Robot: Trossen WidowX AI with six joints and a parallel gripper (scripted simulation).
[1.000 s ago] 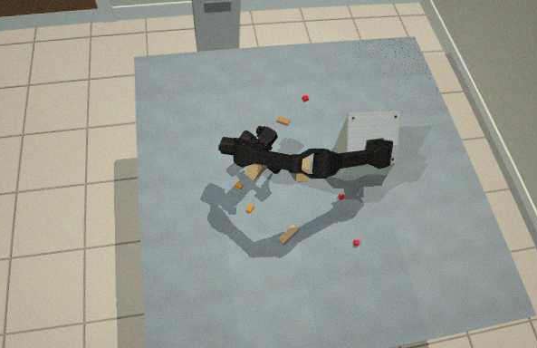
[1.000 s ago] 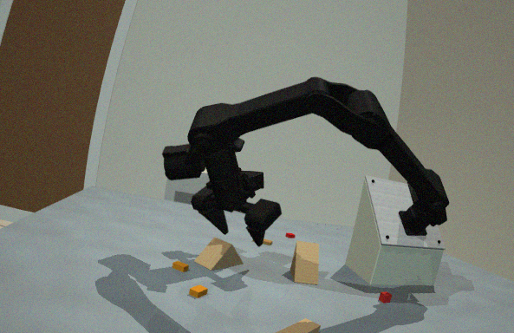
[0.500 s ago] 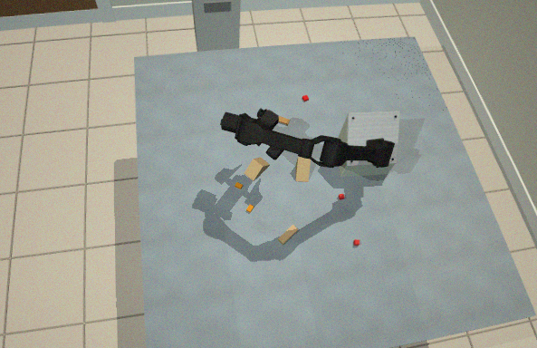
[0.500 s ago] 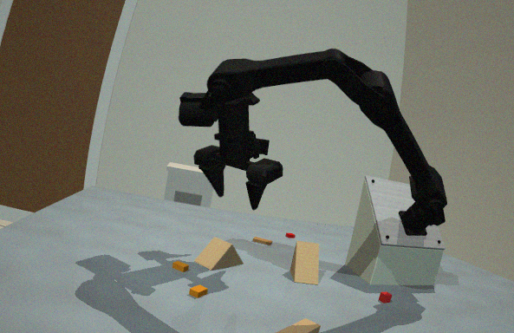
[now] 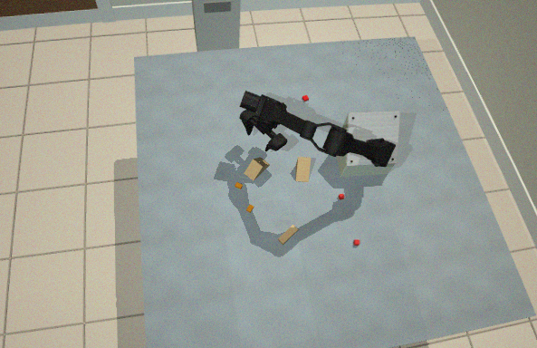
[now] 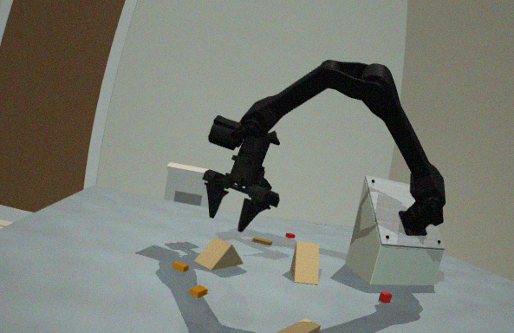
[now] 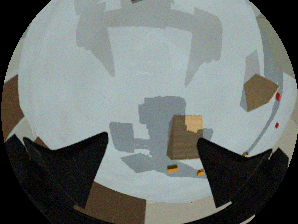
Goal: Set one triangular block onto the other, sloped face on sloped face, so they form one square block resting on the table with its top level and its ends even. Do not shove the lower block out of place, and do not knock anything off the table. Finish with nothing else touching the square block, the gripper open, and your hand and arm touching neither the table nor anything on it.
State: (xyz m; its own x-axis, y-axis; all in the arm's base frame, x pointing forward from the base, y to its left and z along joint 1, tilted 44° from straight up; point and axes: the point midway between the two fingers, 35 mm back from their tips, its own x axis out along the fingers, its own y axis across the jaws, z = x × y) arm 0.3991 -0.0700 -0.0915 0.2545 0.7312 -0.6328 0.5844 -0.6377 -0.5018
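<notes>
Right now the tan triangular block is 10 mm ahead of my gripper tip, 70 mm to the left of it and 40 mm below it. Round my gripper tip: flat tan plank: 60 mm behind, 350 mm to the left, 60 mm below.
</notes>
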